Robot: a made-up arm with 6 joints.
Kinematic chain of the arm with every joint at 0, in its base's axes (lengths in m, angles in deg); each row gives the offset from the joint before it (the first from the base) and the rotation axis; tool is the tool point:
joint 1: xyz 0 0 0.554 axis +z
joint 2: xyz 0 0 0 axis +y
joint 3: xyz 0 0 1.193 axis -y
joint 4: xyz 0 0 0 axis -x
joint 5: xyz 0.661 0 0 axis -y
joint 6: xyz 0 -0.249 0 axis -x
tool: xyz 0 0 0
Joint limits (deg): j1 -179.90..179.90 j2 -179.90..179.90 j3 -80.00..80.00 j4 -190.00..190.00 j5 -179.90..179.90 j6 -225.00..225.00
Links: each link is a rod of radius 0.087 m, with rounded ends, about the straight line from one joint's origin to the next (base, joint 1, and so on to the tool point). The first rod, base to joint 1, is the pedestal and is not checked.
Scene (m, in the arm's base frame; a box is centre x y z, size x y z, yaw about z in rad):
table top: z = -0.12
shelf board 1: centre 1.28 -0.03 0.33 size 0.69 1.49 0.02 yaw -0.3
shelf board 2: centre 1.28 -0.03 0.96 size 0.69 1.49 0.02 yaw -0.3
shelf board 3: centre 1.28 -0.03 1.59 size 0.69 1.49 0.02 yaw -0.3
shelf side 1: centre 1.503 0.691 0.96 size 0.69 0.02 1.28 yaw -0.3
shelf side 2: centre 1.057 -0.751 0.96 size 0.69 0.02 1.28 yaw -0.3
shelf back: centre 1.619 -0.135 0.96 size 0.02 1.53 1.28 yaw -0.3
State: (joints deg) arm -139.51 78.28 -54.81 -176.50 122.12 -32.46
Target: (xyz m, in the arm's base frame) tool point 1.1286 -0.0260 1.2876
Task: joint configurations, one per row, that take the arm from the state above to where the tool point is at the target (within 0.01 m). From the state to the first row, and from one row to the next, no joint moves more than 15 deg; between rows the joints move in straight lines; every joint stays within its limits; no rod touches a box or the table.
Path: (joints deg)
1: -126.63 68.78 -55.21 -178.75 116.16 -34.99
2: -113.75 59.28 -55.61 -181.00 110.20 -37.51
3: -100.87 49.78 -56.01 -183.25 104.24 -40.04
4: -87.99 40.28 -56.41 -185.50 98.28 -42.57
5: -75.11 30.78 -56.81 -187.75 92.32 -45.10
6: -62.23 21.28 -57.21 -190.00 86.36 -47.62
7: -49.59 17.76 -51.70 -187.17 95.30 -43.83
8: -36.95 14.24 -46.20 -184.33 104.24 -40.04
9: -24.31 10.72 -40.70 -181.50 113.18 -36.25
10: -11.67 7.20 -35.20 -178.66 122.12 -32.46
11: -12.79 16.80 -21.30 -183.91 122.12 -32.46
12: -13.90 26.41 -7.41 -189.16 122.12 -32.46

